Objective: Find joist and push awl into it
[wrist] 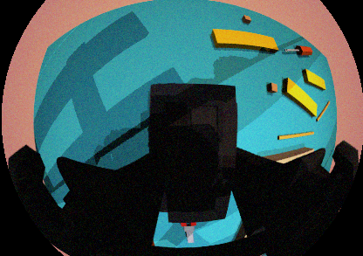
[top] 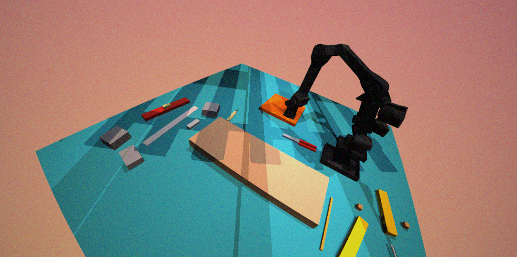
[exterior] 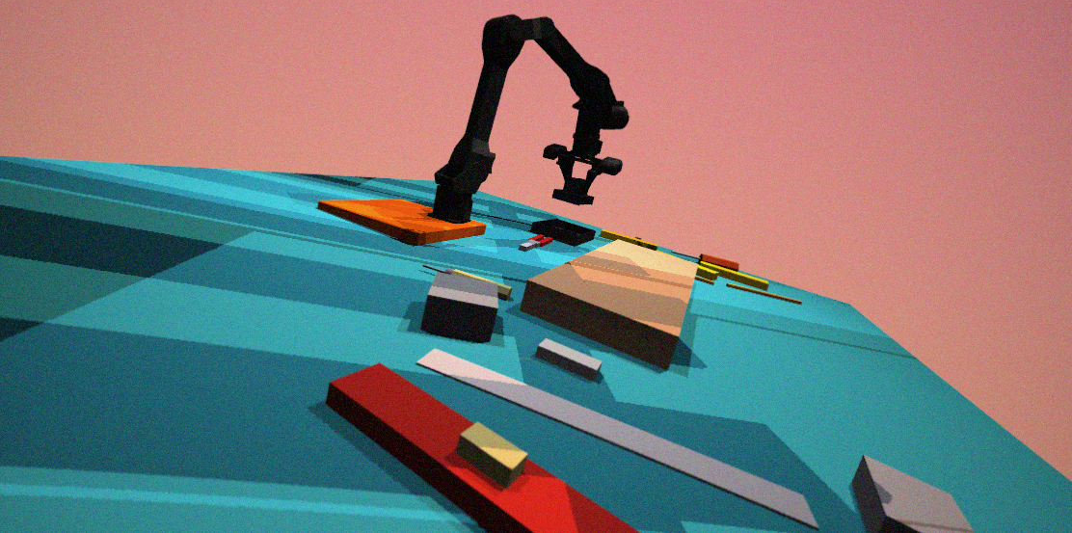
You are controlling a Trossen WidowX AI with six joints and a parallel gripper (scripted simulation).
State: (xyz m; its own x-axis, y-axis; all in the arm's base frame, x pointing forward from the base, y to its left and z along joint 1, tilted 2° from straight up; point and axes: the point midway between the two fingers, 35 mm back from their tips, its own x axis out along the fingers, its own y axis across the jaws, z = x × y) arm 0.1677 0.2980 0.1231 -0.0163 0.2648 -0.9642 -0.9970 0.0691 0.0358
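Now: gripper tip 10 mm to the left of the black tray and 100 mm above it. From my gripper tip the other things lie so: stud finder: 10 mm to the left, 20 mm above; green light: 20 mm to the left, 30 mm above; awl: 560 mm to the right, 110 mm below.
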